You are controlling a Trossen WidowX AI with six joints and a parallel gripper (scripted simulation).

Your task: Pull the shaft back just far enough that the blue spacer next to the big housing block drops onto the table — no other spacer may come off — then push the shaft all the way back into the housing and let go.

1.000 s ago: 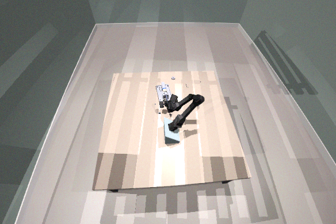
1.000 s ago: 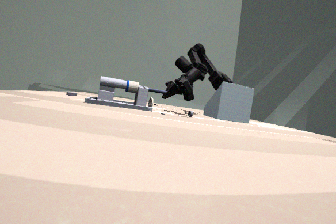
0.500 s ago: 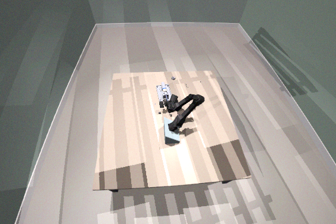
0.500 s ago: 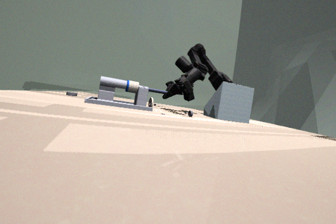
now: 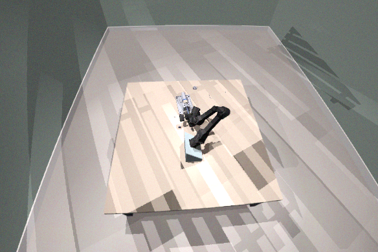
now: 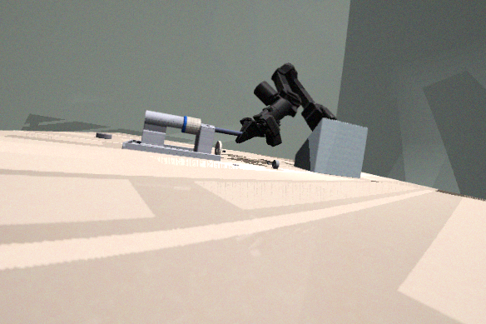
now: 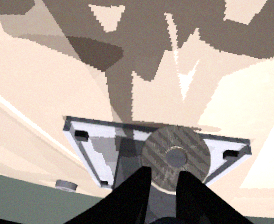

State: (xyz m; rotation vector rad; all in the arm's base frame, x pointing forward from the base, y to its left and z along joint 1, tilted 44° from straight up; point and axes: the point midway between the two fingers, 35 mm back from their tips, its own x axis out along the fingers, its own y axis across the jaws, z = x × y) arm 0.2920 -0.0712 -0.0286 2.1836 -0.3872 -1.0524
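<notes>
Now: gripper tip 60 mm short of the dark shaft and 30 mm below it. The rest, counted from my gripper tip: beige spacer: 130 mm ahead, 20 mm above; then blue spacer: 160 mm ahead, 20 mm above; then dark piece: 100 mm to the left, 90 mm behind, 40 mm below.
</notes>
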